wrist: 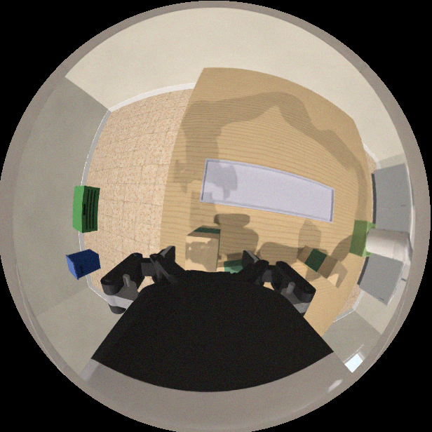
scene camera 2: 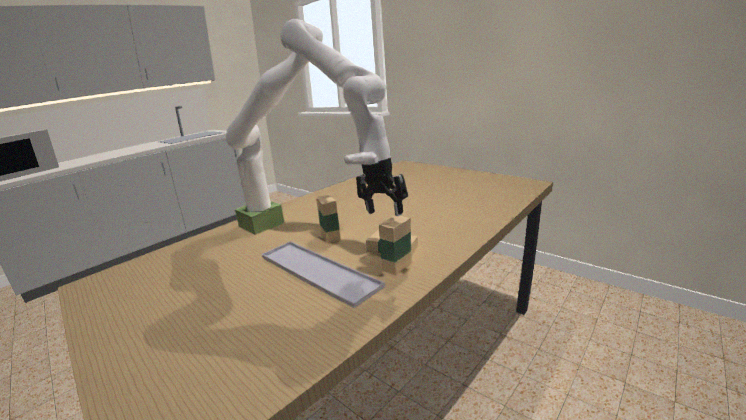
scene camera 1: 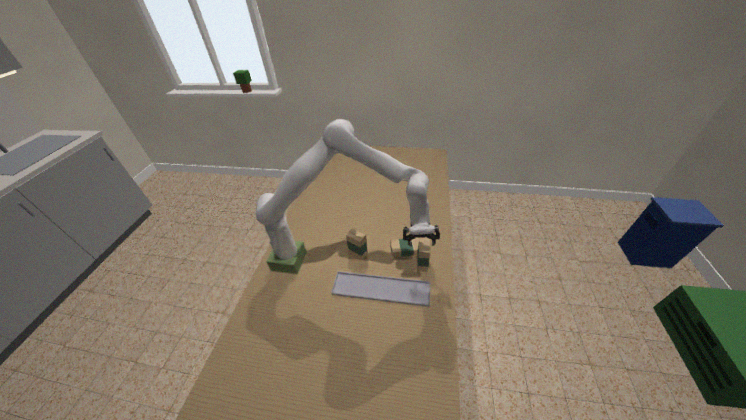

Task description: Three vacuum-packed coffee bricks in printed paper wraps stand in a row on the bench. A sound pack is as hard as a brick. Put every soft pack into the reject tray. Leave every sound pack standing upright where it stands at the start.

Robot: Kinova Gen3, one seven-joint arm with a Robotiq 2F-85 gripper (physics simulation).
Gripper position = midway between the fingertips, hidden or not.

I see my gripper [scene camera 2: 384,214] and a grey reject tray [wrist: 231,183].
My gripper also shows in the wrist view [wrist: 208,255].
